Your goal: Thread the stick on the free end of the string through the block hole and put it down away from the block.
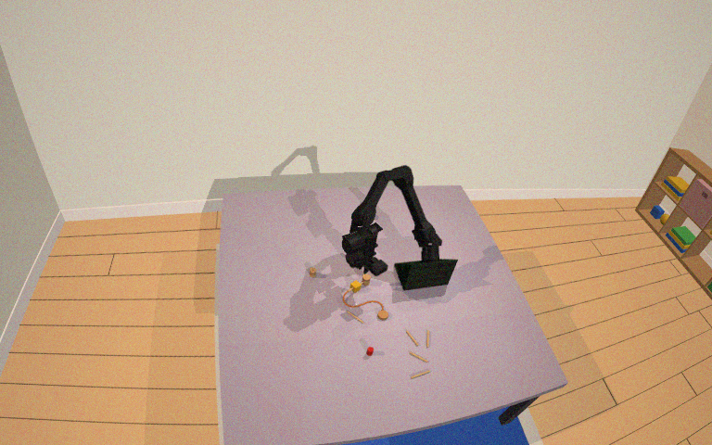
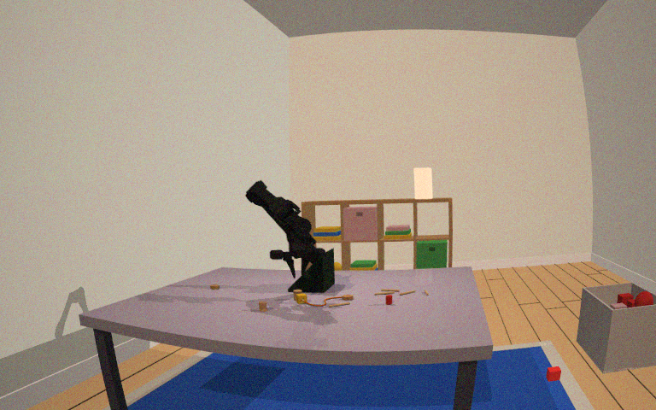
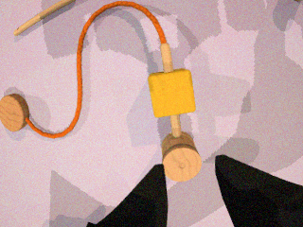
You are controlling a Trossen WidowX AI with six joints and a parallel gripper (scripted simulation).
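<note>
The yellow block lies 2 cm ahead of my gripper tip, 1 cm to the left of it and 7 cm below it. Round my gripper tip: wooden cylinder 3 cm behind, 1 cm to the right, 7 cm below; then red piece 5 cm ahead, 32 cm to the left, 7 cm below.
</note>
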